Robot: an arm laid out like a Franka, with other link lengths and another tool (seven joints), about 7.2 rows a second.
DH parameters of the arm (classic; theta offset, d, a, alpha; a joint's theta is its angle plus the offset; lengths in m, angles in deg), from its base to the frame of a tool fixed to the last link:
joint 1: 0 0.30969 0 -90
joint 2: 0 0 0 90
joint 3: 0 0.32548 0.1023 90
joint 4: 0 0 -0.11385 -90
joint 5: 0 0.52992 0 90
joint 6: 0 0 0.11 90
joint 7: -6.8 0.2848 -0.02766 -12
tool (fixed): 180 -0.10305 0 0
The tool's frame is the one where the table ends.
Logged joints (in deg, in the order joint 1, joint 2, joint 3, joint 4, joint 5, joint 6, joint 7), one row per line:
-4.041 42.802 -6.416 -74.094 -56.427 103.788 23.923
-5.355 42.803 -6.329 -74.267 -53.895 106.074 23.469
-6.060 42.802 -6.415 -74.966 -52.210 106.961 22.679
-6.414 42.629 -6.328 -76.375 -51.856 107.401 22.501
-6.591 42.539 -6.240 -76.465 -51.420 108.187 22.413
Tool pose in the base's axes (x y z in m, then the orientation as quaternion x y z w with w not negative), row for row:
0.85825 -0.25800 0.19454 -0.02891 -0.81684 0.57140 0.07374
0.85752 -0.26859 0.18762 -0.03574 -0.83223 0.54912 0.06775
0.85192 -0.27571 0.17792 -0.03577 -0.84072 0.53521 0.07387
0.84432 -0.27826 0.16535 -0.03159 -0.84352 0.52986 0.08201
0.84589 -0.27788 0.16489 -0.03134 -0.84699 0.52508 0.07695
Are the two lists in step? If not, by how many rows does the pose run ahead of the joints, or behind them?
They are in step.
